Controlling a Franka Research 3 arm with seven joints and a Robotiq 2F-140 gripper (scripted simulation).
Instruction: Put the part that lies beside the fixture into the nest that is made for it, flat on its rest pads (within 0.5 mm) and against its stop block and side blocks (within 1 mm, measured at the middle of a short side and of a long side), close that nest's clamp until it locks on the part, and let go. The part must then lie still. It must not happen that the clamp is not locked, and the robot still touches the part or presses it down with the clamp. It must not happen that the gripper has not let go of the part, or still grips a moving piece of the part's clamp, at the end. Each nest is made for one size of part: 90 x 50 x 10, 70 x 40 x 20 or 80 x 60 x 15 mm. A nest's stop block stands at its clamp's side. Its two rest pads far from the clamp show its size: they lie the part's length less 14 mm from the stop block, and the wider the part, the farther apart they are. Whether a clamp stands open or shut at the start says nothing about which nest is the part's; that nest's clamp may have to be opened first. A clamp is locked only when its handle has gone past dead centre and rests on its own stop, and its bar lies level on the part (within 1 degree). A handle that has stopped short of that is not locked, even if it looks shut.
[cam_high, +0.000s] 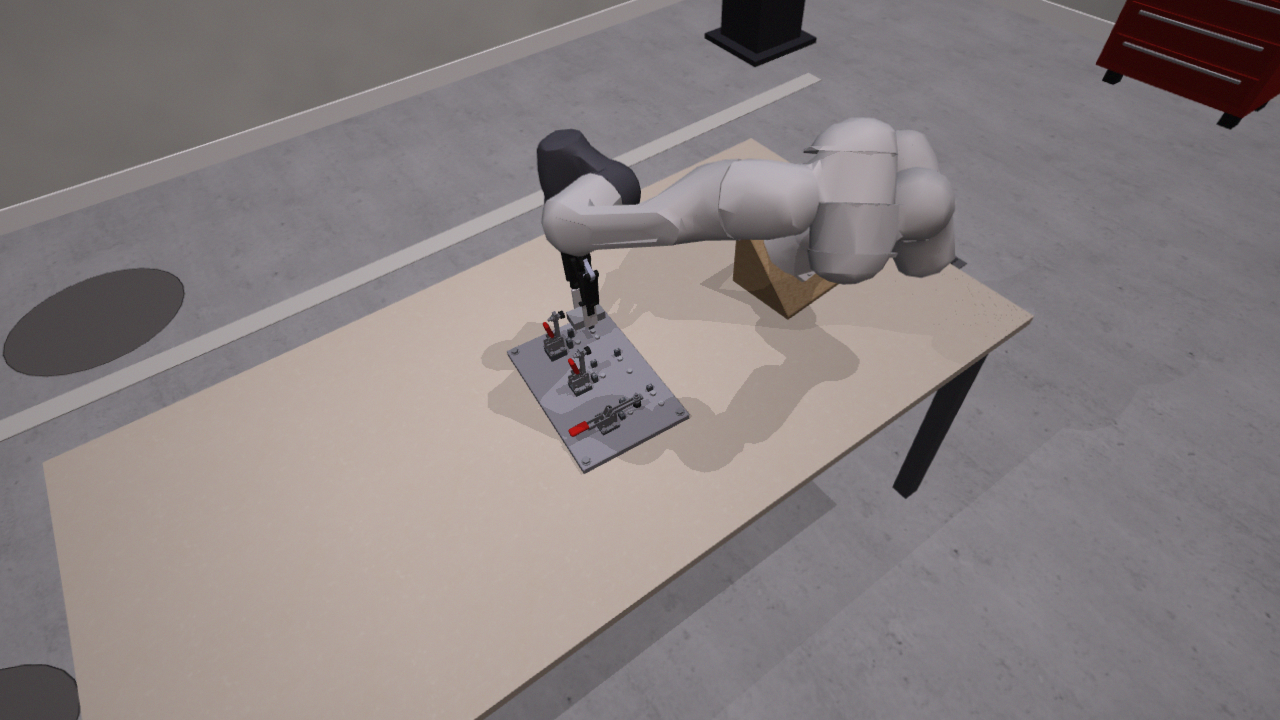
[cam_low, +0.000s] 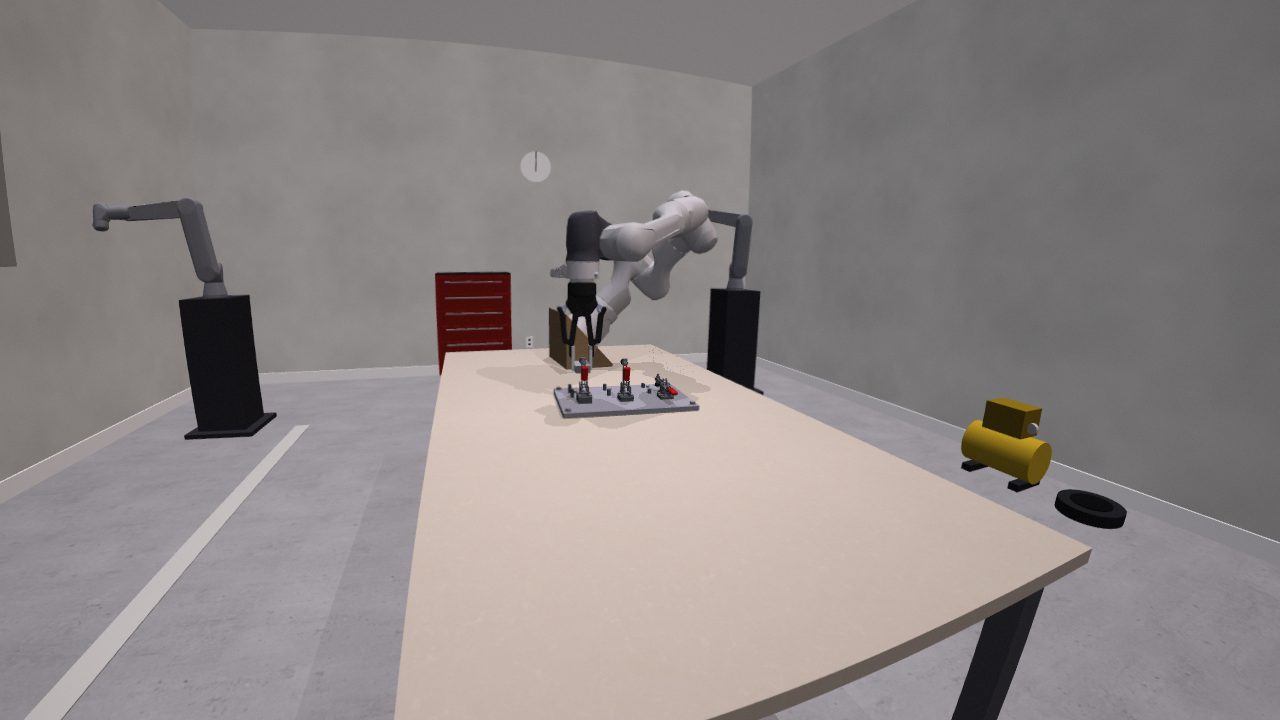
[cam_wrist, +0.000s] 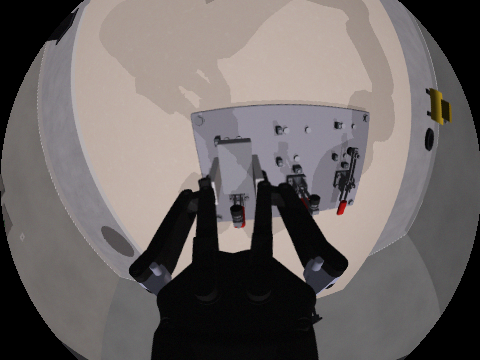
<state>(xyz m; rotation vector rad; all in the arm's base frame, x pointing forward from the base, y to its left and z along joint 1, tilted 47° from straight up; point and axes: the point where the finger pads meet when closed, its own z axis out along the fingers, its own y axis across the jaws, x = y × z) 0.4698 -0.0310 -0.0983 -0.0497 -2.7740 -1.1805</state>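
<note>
The part lies 30 mm below my hand. From my hand the other things lie so: grey fixture plate (110 mm below, 100 mm to the left, 50 mm ahead).
</note>
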